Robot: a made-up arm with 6 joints.
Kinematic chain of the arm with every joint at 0, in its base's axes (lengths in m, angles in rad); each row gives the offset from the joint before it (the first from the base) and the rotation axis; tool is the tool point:
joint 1: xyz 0 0 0.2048 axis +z
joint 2: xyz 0 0 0 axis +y
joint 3: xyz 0 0 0.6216 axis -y
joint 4: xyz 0 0 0 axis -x
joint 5: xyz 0.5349 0 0 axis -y
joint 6: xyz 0 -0.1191 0 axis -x
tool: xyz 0 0 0
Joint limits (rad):
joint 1: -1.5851..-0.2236
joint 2: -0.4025..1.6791
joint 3: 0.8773..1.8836
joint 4: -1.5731..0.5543
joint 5: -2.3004..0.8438
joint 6: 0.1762..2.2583
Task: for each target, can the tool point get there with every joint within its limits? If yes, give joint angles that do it. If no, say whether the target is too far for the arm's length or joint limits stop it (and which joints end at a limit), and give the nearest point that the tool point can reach.
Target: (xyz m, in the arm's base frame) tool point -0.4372 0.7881 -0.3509
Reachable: no: joint limits stop it (at a limit: joint 2, joint 3, joint 4) | nearest point -0.3151 0.5680 1.1394 | short by 1.511 m
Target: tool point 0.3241 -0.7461 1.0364
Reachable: yes | joints -1.1345 0.6786 1.5823 -1.3886 0.5685 0.9546
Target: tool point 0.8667 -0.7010 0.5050
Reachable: yes | joints -0.6476 1.1593 1.4628 -1.2617 -0.9182 1.1420
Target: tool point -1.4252 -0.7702 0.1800
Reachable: no: too far | nearest point -0.1342 -1.0822 0.1708 | short by 1.328 m
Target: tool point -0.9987 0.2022 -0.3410
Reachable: no: joint limits stop it (at a limit: joint 1, joint 2, joint 3) | nearest point -0.1014 -0.9310 -0.3025 | short by 1.446 m
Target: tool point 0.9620 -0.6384 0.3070
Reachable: yes | joints -0.4825 1.4094 1.4131 0.0027 -0.0987 0.6699
